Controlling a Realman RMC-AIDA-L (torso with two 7-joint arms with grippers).
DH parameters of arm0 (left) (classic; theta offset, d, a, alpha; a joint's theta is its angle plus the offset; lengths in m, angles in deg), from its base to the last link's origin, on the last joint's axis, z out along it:
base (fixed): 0 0 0 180
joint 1: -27.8 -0.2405 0 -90
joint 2: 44 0 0 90
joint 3: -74.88 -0.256 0 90
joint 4: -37.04 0 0 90
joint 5: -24.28 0.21 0 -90
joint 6: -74.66 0 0 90
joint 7: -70.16 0.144 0 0
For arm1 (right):
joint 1: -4.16 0.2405 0 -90
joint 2: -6.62 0 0 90
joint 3: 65.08 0.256 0 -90
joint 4: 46.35 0 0 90
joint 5: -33.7 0.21 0 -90
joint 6: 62.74 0 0 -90
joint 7: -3.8 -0.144 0 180
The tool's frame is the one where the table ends.
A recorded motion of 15 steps. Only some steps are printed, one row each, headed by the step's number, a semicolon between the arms.
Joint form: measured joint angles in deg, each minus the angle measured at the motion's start. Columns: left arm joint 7, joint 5, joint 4, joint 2, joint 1, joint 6, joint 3; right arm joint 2, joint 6, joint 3, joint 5, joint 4, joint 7, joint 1.
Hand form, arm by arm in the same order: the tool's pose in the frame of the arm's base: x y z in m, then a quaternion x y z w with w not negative. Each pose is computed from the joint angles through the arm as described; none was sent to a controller.
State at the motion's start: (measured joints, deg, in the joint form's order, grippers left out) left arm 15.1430 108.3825 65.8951 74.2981 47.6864 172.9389 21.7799; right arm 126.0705 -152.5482 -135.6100 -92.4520 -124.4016 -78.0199 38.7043
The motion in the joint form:
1: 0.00 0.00 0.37 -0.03 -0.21 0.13 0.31; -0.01 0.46 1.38 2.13 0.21 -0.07 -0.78
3: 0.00 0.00 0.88 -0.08 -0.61 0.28 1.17; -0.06 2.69 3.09 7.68 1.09 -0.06 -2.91
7: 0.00 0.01 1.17 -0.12 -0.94 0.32 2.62; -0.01 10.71 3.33 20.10 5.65 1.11 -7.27
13: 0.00 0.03 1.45 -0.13 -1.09 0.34 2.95; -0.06 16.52 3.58 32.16 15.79 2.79 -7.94
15: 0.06 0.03 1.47 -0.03 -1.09 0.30 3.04; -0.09 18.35 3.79 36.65 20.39 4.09 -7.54
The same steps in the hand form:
1: -0.2641 0.2743 0.0011 -0.88841 -0.09623 -0.41157 0.17910; 0.1344 0.3545 0.0158 -0.97827 -0.17825 0.00259 0.10589
3: -0.2661 0.2742 0.0049 -0.88639 -0.09545 -0.41227 0.18772; 0.1380 0.3548 0.0219 -0.97839 -0.14940 0.05333 0.13260
7: -0.2689 0.2748 0.0097 -0.88249 -0.09703 -0.41408 0.20083; 0.1494 0.3586 0.0243 -0.96611 -0.08071 0.15374 0.19099
13: -0.2696 0.2749 0.0113 -0.88188 -0.09620 -0.41384 0.20439; 0.1651 0.3674 0.0173 -0.94450 0.01131 0.24442 0.21920
15: -0.2694 0.2750 0.0109 -0.88143 -0.09612 -0.41437 0.20527; 0.1720 0.3717 0.0137 -0.93302 0.04518 0.27400 0.22883

